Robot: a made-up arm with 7 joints.
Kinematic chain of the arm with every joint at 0, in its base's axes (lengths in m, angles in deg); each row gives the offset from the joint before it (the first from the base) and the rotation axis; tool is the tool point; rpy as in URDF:
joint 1: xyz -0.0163 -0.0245 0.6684 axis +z
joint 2: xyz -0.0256 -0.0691 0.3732 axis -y
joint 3: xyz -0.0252 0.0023 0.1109 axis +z
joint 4: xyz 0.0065 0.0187 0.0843 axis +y
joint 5: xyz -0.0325 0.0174 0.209 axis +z
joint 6: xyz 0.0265 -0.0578 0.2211 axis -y
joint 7: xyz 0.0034 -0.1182 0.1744 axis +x
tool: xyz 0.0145 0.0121 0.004 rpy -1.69 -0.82 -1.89
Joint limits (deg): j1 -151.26..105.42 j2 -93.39..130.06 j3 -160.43..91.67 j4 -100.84..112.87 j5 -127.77..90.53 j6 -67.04..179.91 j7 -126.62..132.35
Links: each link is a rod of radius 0.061 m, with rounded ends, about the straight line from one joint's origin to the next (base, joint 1, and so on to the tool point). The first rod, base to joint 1, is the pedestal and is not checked.
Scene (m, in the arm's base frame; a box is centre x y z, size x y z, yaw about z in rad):
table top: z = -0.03
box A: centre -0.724 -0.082 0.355 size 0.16 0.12 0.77 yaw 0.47
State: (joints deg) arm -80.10 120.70 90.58 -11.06 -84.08 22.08 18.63
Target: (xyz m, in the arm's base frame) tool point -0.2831 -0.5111 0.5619
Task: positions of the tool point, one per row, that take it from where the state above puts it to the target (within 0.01 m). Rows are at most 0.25 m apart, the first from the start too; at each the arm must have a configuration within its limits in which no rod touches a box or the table.
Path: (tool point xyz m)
1: -0.5831 0.3351 0.5193
2: -0.5792 0.1155 0.4395
3: -0.4820 -0.0785 0.3735
4: -0.4525 -0.2474 0.4172
5: -0.3841 -0.3954 0.4814
6: -0.2831 -0.5111 0.5619

